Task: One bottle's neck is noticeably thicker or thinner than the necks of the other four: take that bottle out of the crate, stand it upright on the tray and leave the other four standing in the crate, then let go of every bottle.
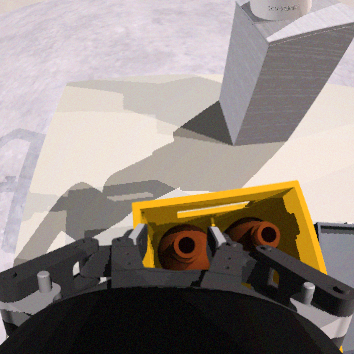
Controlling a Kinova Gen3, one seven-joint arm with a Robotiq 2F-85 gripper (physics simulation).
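My gripper [176, 237] is partly open, with nothing held between its fingers. It hangs over the yellow crate [220, 194]. A brown bottle [186, 245] stands in the crate, and its neck shows between my two fingertips, apart from both. A second brown bottle [268, 235] stands in the compartment to the right, just right of my right finger, which hides part of it. The other bottles are hidden behind the gripper. Part of the grey tray [336, 229] shows at the right edge, beside the crate.
A tall grey metallic block [285, 85] stands behind the crate on the pale table [100, 145], with a white round base [280, 7] on top of it. Shadows of the arm fall across the table on the left.
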